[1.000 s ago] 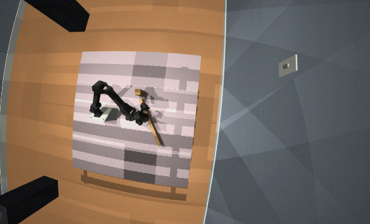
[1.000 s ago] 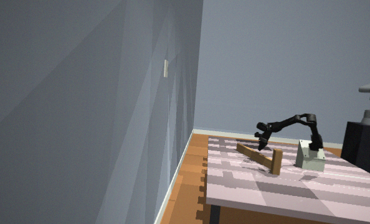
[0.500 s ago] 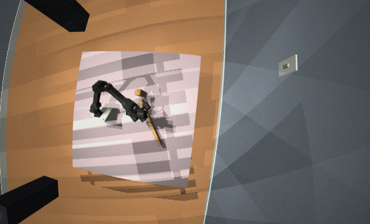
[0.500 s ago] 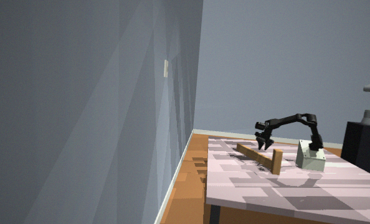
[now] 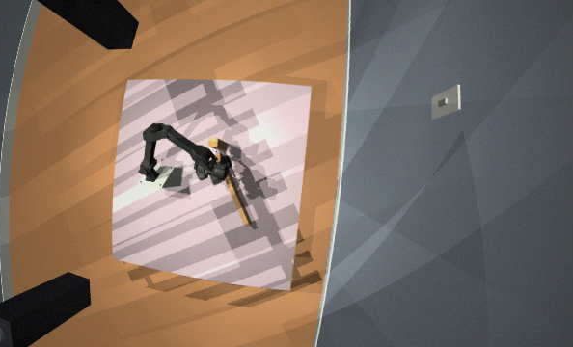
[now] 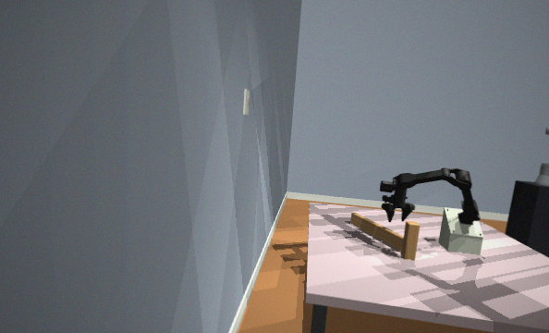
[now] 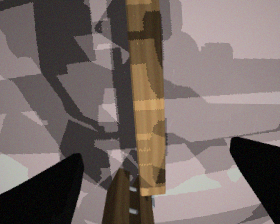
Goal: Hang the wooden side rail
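Right now the headboard post is 130 mm to the left of my gripper tip, 50 mm below it and 40 mm behind it.
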